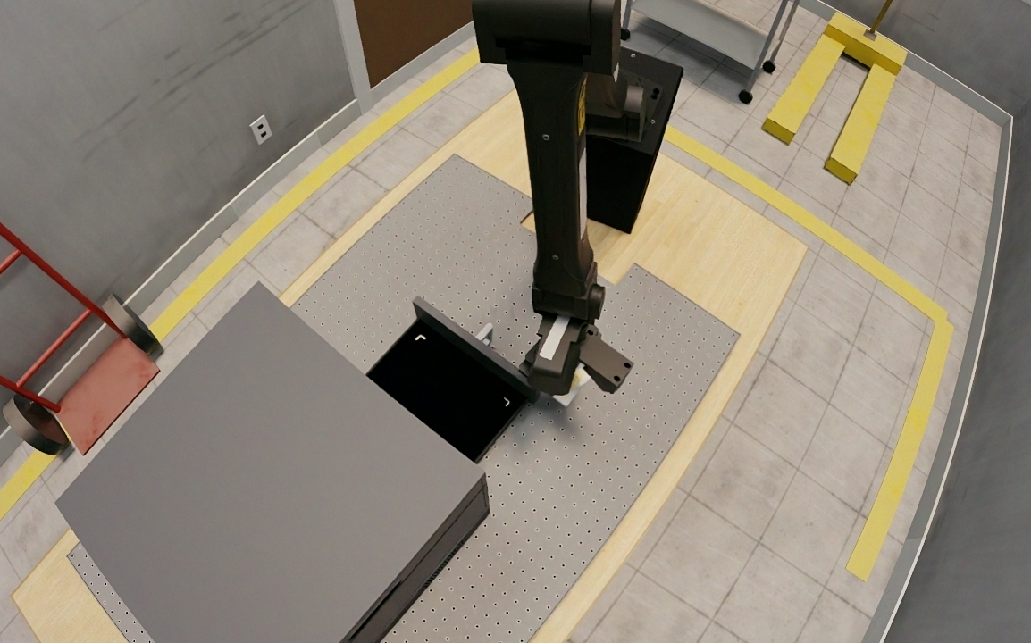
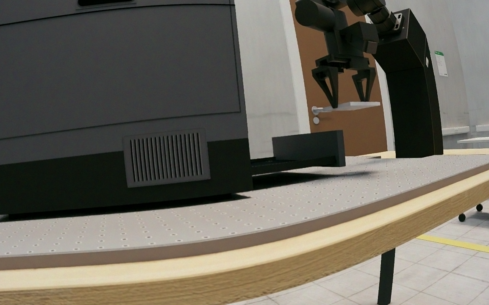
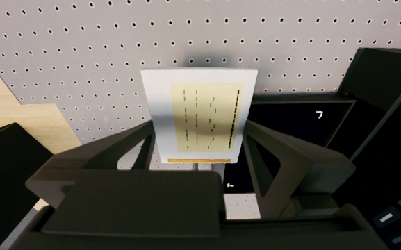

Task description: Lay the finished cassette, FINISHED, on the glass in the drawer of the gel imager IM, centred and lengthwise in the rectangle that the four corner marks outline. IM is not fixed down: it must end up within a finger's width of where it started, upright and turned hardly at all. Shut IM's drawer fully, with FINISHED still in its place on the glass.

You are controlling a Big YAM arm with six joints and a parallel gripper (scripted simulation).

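The drawer is 160 mm to the right of my hand, 130 mm ahead of it and 80 mm below it. The rest, counted from my hand: finished cassette: 10 mm to the right.
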